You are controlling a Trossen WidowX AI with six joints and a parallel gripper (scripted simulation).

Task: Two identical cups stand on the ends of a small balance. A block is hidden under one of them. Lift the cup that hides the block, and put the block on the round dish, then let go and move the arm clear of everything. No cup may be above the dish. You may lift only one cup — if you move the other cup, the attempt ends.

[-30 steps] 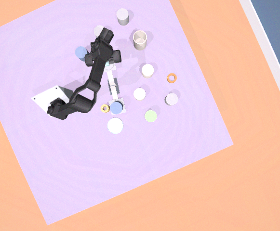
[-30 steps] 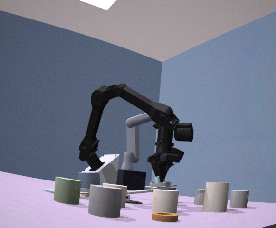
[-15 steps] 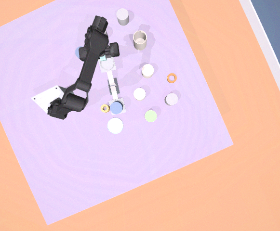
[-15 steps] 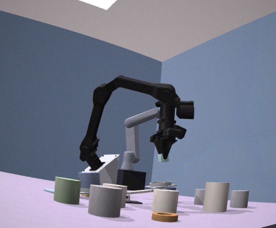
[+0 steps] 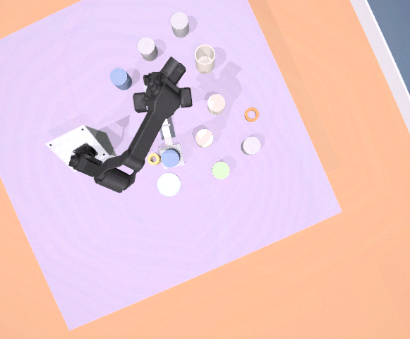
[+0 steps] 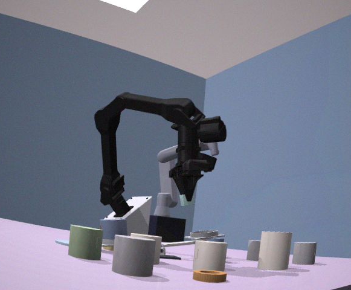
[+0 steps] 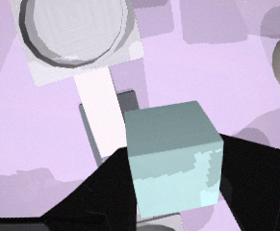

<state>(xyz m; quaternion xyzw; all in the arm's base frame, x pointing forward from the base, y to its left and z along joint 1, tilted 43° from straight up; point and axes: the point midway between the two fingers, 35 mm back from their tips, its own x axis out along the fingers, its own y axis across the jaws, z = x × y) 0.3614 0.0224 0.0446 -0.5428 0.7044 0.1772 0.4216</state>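
My gripper tip is 250 mm to the left of the round dish, 160 mm past it and 160 mm above it. Also, from my gripper tip: pale teal block: 10 mm above; then white balance beam: 140 mm below, 50 mm behind, 30 mm to the right; then yellow ring: 160 mm behind, 140 mm below, 130 mm to the right.
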